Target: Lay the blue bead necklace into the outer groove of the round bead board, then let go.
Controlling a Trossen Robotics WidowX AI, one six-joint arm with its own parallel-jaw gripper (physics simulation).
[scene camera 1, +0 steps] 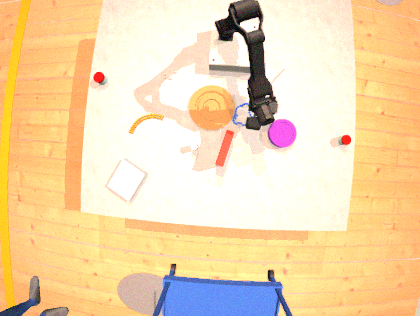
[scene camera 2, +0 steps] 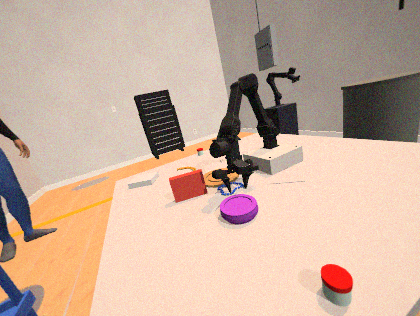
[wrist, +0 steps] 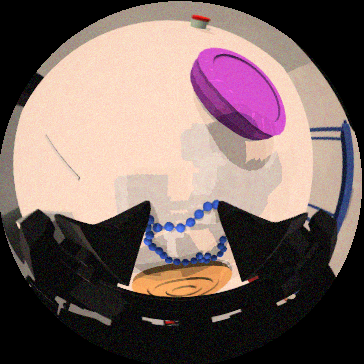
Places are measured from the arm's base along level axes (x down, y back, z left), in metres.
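Where they show: gripper, fingertip midpoint: (scene camera 1: 254,113) (scene camera 2: 238,190) (wrist: 184,205); arm's base at its link origin: (scene camera 1: 226,34) (scene camera 2: 271,146).
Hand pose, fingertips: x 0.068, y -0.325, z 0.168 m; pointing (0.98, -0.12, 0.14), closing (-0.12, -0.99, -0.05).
Observation:
Things, the pixels of their centre, and the offset from my fingertips.
- round orange bead board at the middle of its body: (wrist: 183,288) (scene camera 1: 211,107) (scene camera 2: 219,176) dx +0.000, dy +0.004, dz -0.192 m
- purple round dish at the middle of its body: (wrist: 243,89) (scene camera 2: 238,208) (scene camera 1: 281,133) dx -0.014, dy -0.071, dz +0.128 m
- red block at the middle of its body: (scene camera 1: 224,148) (scene camera 2: 188,185) dx -0.048, dy -0.172, dz -0.117 m
- orange curved piece at the middle of its body: (scene camera 1: 146,118) dx +0.001, dy -0.076, dz -0.480 m
- white box at the middle of its body: (scene camera 1: 127,180) (scene camera 2: 144,179) dx -0.010, dy -0.363, dz -0.530 m
The blue bead necklace (scene camera 1: 235,118) (scene camera 2: 220,189) (wrist: 180,228) lies in an uneven loop on the table beside the round orange bead board (scene camera 1: 200,105) (scene camera 2: 212,181) (wrist: 150,281). The board lies flat, with ring grooves in its top. My gripper (scene camera 1: 258,119) (scene camera 2: 238,190) (wrist: 184,205) is low over the necklace, pointing down. Its fingers stand apart, with strands of beads crossing the gap between them in the wrist view. Beads at both sides run up to or behind the fingers; whether they touch is hidden. The fingers are not shut on the beads.
A purple round dish (scene camera 1: 282,133) (scene camera 2: 239,209) (wrist: 250,85) stands near my gripper, opposite the board. A red block (scene camera 1: 225,148) (scene camera 2: 187,185) stands near the board. An orange curved piece (scene camera 1: 146,118), a white box (scene camera 1: 126,180) and red-topped jars (scene camera 1: 99,77) (scene camera 1: 346,140) are farther off.

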